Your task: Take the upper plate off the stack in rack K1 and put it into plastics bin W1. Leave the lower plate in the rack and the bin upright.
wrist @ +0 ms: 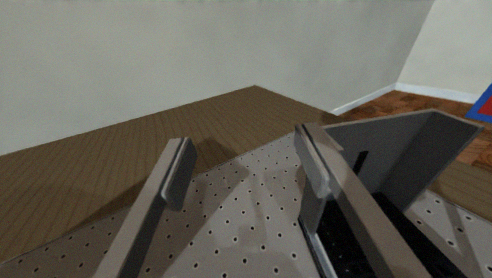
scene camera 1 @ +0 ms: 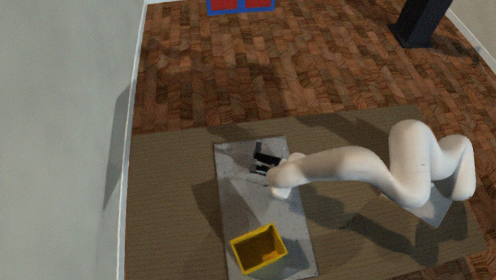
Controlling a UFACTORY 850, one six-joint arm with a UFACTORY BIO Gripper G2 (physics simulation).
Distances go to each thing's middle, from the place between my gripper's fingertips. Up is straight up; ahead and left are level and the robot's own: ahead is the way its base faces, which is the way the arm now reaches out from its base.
My hand is 33 cm to the right of the yellow bin W1 [scene camera 1: 263, 246], 6 cm above it and 2 cm short of it.
